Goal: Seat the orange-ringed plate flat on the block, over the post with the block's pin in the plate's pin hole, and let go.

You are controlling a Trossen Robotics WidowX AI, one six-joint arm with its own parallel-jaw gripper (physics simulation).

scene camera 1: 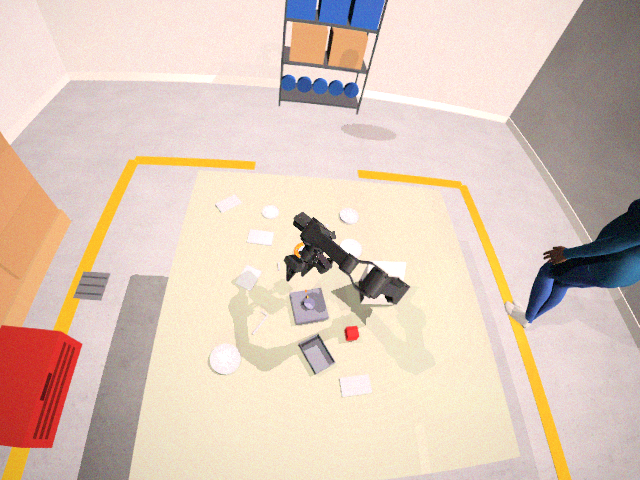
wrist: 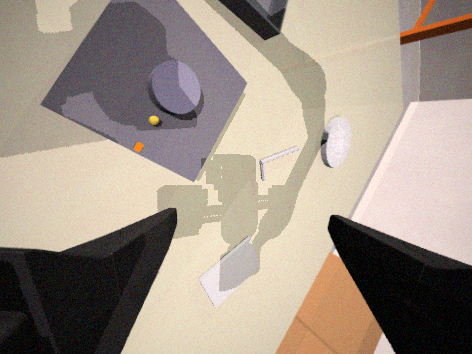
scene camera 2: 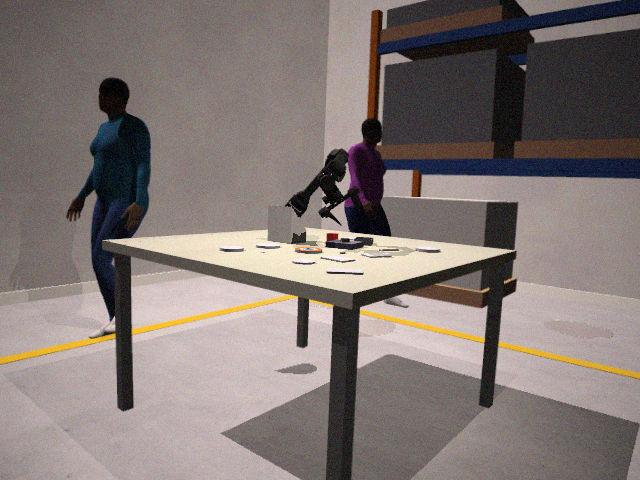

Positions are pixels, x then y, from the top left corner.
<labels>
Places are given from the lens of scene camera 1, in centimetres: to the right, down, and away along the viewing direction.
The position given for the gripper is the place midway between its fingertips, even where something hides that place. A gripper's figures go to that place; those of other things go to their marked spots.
gripper [scene camera 1: 294, 278]: -9, 14, 107
grey tray [scene camera 1: 315, 351]: -2, 40, 105
</labels>
